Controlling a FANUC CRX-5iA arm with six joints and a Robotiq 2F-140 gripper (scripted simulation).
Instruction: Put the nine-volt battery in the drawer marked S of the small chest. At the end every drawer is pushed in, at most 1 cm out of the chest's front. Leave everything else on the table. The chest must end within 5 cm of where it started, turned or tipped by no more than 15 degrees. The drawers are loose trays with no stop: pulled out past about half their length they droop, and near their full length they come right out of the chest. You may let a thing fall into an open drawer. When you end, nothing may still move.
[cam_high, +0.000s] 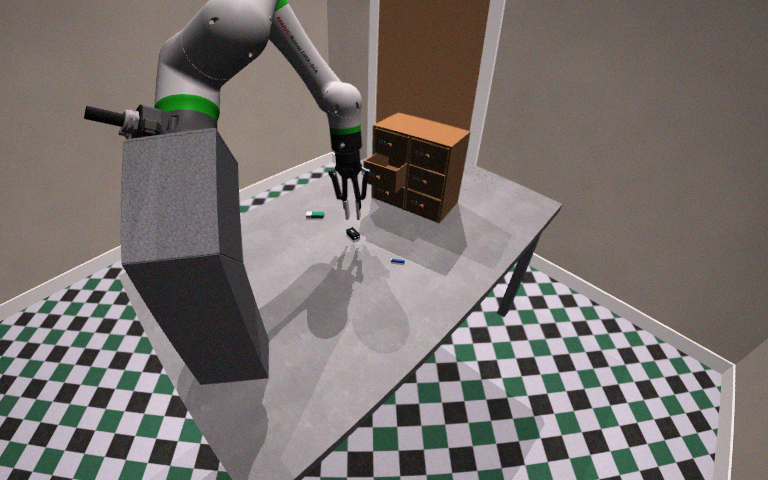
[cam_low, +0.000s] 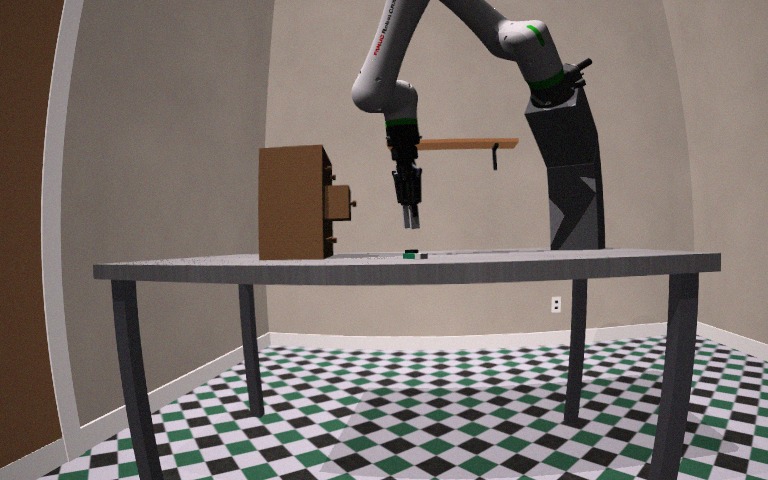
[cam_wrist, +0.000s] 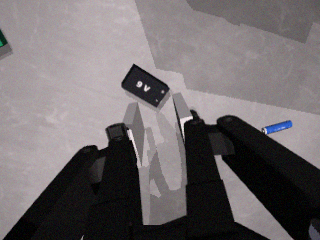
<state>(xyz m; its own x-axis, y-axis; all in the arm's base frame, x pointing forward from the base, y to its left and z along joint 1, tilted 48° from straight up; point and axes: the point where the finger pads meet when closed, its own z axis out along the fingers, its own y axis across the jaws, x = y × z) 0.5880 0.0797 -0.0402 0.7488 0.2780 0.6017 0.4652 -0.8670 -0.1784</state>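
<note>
My hand is 10 mm to the left of the nine-volt battery and 100 mm above it. Also, from my hand: small blue stick: 10 mm ahead, 200 mm to the right, 110 mm below; then white eraser-like block: 30 mm behind, 190 mm to the left, 100 mm below.
</note>
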